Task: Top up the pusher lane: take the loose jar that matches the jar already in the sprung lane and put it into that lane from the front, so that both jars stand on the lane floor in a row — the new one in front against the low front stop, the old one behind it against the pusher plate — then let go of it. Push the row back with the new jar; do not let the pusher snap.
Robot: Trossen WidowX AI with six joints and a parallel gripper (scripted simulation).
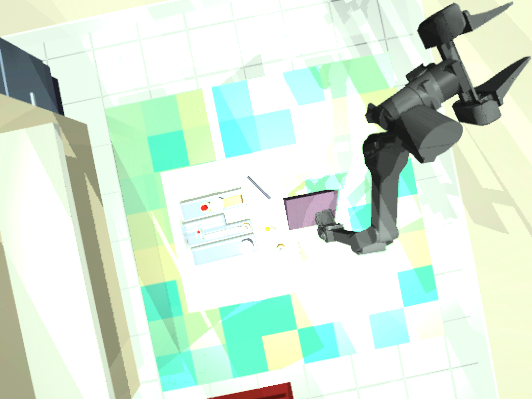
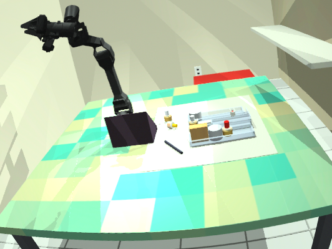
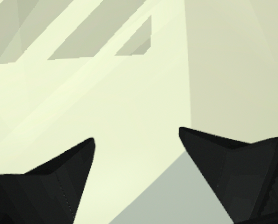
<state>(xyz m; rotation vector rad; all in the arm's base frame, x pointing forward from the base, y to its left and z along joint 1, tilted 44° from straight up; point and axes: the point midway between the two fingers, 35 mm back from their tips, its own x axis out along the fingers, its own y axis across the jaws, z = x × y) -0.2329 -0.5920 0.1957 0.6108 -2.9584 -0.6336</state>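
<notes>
My gripper tip is now 570 mm short of the brown box, 140 mm to the right of it and 600 mm above it. The rest, counted from my gripper tip: lane rack (700 mm ahead, 240 mm to the left, 620 mm below); then dark pen (450 mm ahead, 120 mm to the left, 640 mm below).
</notes>
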